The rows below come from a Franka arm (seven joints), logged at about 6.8 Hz.
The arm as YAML. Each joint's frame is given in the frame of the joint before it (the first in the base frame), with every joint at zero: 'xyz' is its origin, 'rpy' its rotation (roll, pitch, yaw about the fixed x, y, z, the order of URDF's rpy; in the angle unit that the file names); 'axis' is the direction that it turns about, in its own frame. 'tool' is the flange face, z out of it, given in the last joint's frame.
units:
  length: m
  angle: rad
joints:
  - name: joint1
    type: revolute
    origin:
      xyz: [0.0, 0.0, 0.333]
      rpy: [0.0, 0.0, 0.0]
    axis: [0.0, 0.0, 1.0]
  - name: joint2
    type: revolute
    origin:
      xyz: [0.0, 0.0, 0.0]
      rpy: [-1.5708, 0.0, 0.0]
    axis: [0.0, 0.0, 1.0]
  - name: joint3
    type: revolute
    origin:
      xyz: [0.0, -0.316, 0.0]
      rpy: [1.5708, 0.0, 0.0]
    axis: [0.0, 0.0, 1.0]
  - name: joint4
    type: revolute
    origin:
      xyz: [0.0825, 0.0, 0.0]
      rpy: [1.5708, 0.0, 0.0]
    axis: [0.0, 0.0, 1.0]
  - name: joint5
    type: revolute
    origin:
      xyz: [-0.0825, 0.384, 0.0]
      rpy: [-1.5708, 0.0, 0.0]
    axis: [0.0, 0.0, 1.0]
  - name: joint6
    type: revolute
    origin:
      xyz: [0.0, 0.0, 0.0]
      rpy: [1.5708, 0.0, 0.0]
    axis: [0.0, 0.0, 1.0]
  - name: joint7
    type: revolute
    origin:
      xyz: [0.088, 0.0, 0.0]
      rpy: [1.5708, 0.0, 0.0]
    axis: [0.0, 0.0, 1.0]
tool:
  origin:
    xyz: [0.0, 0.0, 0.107]
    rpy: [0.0, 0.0, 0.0]
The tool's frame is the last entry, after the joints.
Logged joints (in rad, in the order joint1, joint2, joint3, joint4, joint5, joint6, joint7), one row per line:
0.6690, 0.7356, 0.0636, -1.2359, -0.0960, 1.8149, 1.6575
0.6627, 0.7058, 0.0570, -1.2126, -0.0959, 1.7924, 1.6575
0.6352, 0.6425, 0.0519, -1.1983, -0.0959, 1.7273, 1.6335
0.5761, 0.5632, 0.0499, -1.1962, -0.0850, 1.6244, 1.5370
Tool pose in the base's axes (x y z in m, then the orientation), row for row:
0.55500, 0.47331, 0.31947, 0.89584, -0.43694, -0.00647, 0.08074
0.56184, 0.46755, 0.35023, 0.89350, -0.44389, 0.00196, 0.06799
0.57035, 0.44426, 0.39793, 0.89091, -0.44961, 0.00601, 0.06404
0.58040, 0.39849, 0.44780, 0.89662, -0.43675, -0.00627, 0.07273
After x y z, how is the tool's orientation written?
As a quaternion, x y z w.
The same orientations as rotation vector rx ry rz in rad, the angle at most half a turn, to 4 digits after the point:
2.6783, -1.3063, -0.0193
2.6916, -1.3372, 0.0059
2.6902, -1.3576, 0.0181
2.6934, -1.3120, -0.0188

